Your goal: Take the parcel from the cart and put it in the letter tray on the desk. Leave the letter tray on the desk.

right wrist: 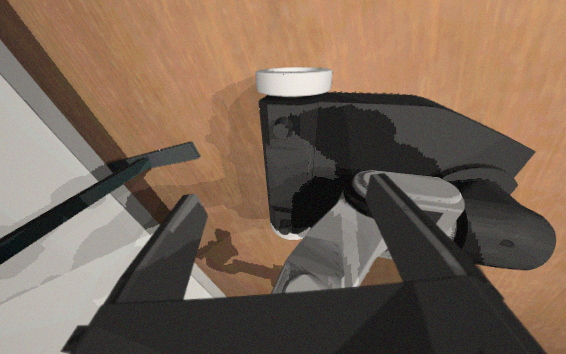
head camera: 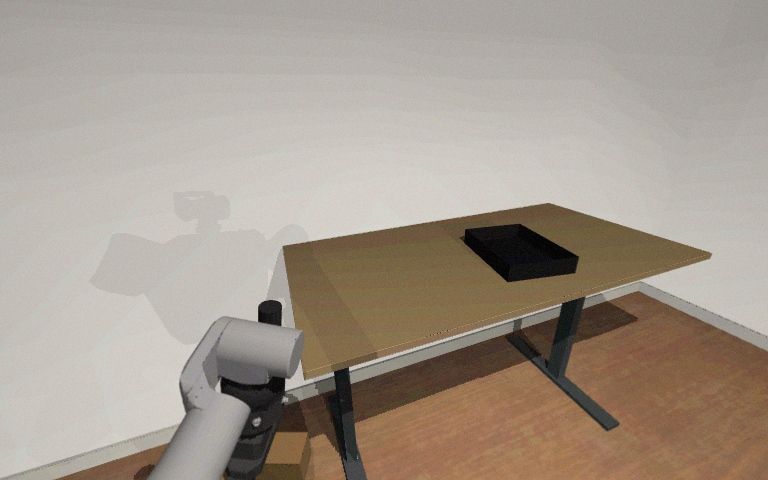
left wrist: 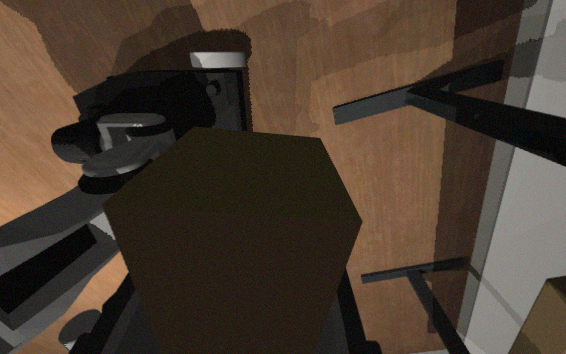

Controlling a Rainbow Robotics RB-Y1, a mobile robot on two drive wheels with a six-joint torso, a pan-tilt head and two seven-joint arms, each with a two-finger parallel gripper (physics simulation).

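Frame: origin at the robot's base, x right, y down, z ahead, level; metres.
Where they show: left gripper, between the fingertips: (head camera: 255, 465); right gripper, between the fingertips: (right wrist: 283, 196).
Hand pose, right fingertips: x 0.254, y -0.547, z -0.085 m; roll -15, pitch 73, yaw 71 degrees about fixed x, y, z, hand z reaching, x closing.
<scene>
Things, the pixels of their top centre, and the offset from my right fingertips. Level surfaces: height alone.
- parcel, centre of its top: (head camera: 265, 447) dx -0.439, dy -0.430, dz +0.312 m
- black letter tray, centre of its top: (head camera: 515, 241) dx +0.312, dy -0.466, dz +0.987 m
- wooden desk, height of its surface: dy -0.403 m
- wooden floor, height of its surface: dy +0.547 m
The parcel (head camera: 289, 450) (left wrist: 240, 250) is a brown box, shut between the fingers of my left gripper (left wrist: 237, 285). In the head camera view it shows at the bottom, below and left of the desk's near left corner. The black letter tray (head camera: 542, 268) is open-topped and sits on the wooden desk (head camera: 396, 277), right of the top's middle; no object shows inside it. My right gripper (right wrist: 283, 196) is open, with no object between its fingers. The cart does not show in these views.
Dark desk legs (head camera: 566, 339) (left wrist: 505, 120) (right wrist: 75, 200) with long feet stand on the wooden floor (head camera: 668, 384). A pale wall (head camera: 368, 141) rises behind the desk. The robot's dark base (left wrist: 230, 100) (right wrist: 295, 165) with a white wheel (left wrist: 220, 59) (right wrist: 294, 82) shows in both wrist views.
</scene>
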